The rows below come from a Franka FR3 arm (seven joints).
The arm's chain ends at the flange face. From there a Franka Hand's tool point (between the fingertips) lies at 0.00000 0.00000 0.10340 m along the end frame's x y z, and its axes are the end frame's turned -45 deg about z.
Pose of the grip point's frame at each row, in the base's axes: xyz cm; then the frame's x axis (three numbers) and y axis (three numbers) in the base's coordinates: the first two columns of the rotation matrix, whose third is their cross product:
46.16, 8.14, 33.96, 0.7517, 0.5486, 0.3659, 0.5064, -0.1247, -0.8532
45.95, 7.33, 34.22, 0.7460, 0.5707, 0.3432, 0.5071, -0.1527, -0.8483
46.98, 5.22, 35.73, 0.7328, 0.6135, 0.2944, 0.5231, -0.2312, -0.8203
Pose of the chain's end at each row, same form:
50.53, -0.41, 37.80, 0.8896, 0.2997, -0.3446, -0.1735, -0.4761, -0.8620
50.41, -1.01, 38.39, 0.8861, 0.2956, -0.3572, -0.1689, -0.5115, -0.8425
51.48, -2.59, 40.80, 0.8881, 0.2703, -0.3719, -0.1483, -0.5973, -0.7882

